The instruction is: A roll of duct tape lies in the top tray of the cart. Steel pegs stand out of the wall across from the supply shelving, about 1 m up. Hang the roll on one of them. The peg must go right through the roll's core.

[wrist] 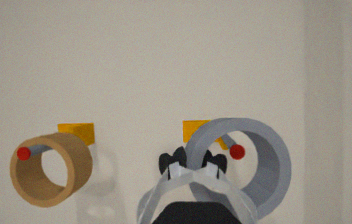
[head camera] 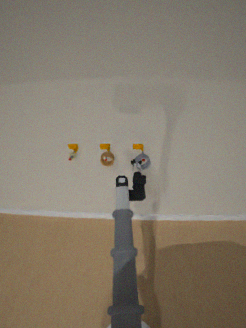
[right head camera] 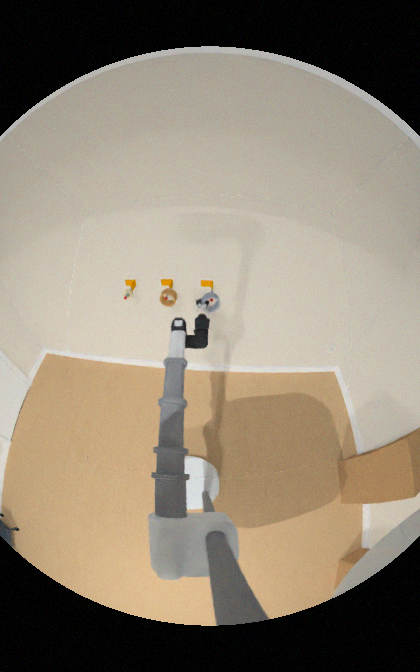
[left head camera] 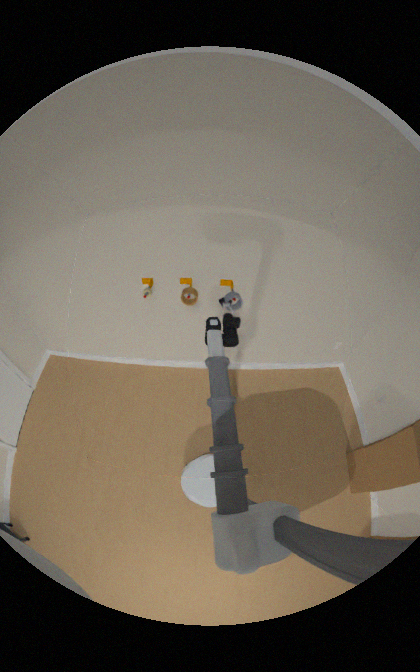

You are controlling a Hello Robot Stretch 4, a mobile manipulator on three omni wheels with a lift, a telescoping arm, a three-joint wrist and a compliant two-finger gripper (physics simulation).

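Frame: origin at the robot's base, x left, y back, z up, level; millimetres.
Where they show: gripper, fingertip midpoint: (wrist: pixel 192 159) (head camera: pixel 136 160).
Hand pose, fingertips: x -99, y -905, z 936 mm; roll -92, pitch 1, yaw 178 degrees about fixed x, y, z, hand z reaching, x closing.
Note:
Each offset is from my fingertips to the top centre of the thing. "spot": to the spot under its first point.
The grey duct tape roll @[dx -41, dy +22, dz +50 mm] (wrist: pixel 275 167) (head camera: pixel 148 162) (left head camera: pixel 240 302) (right head camera: pixel 217 303) is upright, its core facing the wall. My gripper (wrist: pixel 192 159) (head camera: pixel 136 162) (left head camera: pixel 226 301) (right head camera: pixel 202 303) is shut on the roll's left side wall. The right-hand steel peg @[spot: dx -47, dy +17, dz +12 mm] (wrist: pixel 237 151) (head camera: pixel 143 160) (left head camera: pixel 234 299) (right head camera: pixel 211 300) has a red tip and a yellow wall bracket (wrist: pixel 194 129). In the wrist view its tip and part of its shaft show inside the outline of the core opening, in the upper left part, clear of the rim. I cannot tell whether the tip is inside the core or behind it.
A brown roll @[dx +199, dy -54, dz +27 mm] (wrist: pixel 80 165) (head camera: pixel 107 164) hangs around the middle peg @[spot: dx +202, dy -1, dz +12 mm] (wrist: pixel 23 153), left of the grey roll. A small pale item @[dx +448, dy -72, dz +30 mm] (head camera: pixel 73 155) (left head camera: pixel 147 290) is at the left-hand peg. A brown box (left head camera: pixel 385 462) (right head camera: pixel 377 477) stands at the right.

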